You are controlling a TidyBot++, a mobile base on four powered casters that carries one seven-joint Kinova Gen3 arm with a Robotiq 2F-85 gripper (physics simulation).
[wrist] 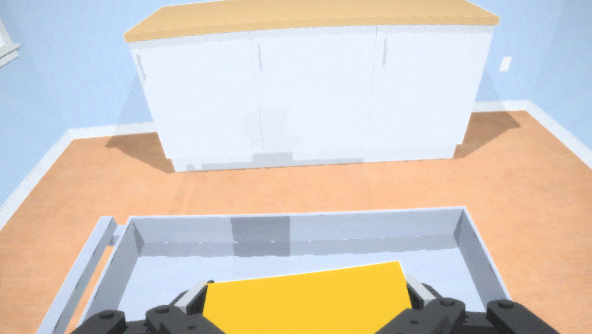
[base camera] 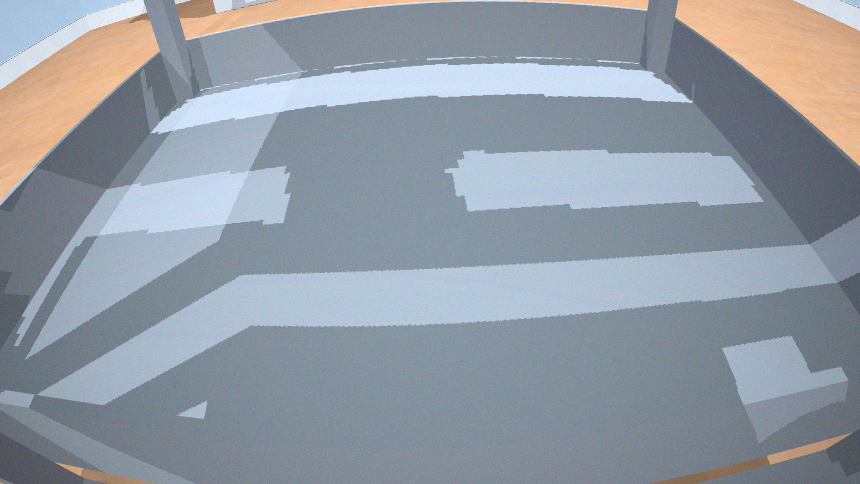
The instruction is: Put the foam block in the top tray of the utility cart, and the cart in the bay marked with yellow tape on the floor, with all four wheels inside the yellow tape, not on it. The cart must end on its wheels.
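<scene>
My gripper (wrist: 305, 297) has its fingers wide apart, with the yellow foam block (wrist: 305, 310) filling the space between the pads in the wrist view. The block's far edge is slightly slanted. Beyond and below it is the utility cart's pale grey top tray (wrist: 350, 227), with raised walls and a handle bar (wrist: 82, 272) along its left side. The near part of this tray is hidden by the block and fingers. The base camera looks into a grey cart tray (base camera: 421, 30) with corner posts (base camera: 659, 36) (base camera: 171, 48). The wheels and the yellow tape do not show.
A white cabinet (wrist: 315, 90) with a wooden top (wrist: 310, 15) stands beyond the cart, against the blue wall. Wooden floor (wrist: 280, 190) (base camera: 776, 60) lies between cart and cabinet and on both sides of the cart. White baseboards (wrist: 115, 131) run along the walls.
</scene>
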